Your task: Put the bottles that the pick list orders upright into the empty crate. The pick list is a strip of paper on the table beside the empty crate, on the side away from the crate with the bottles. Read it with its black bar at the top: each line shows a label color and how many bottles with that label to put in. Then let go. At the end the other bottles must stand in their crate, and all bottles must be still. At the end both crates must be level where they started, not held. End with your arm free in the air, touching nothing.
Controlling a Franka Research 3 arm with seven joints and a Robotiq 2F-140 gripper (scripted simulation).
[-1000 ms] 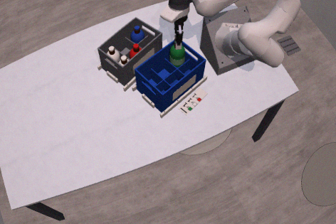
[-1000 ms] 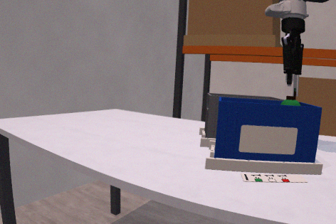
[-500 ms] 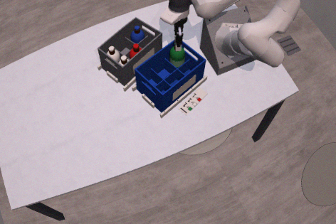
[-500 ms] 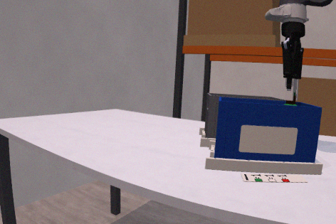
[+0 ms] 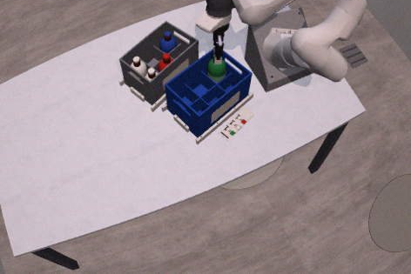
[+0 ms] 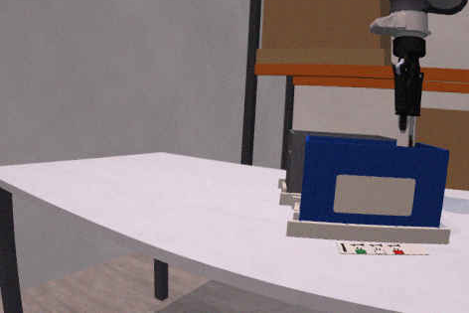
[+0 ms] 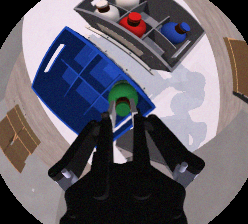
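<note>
Right now my hand is 80 mm above the green bottle. Also, from my hand: grey crate: 200 mm ahead, 130 mm to the right, 120 mm below; blue crate: 120 mm below, 80 mm to the left, 60 mm ahead; red bottle: 180 mm ahead, 110 mm below, 90 mm to the right.
</note>
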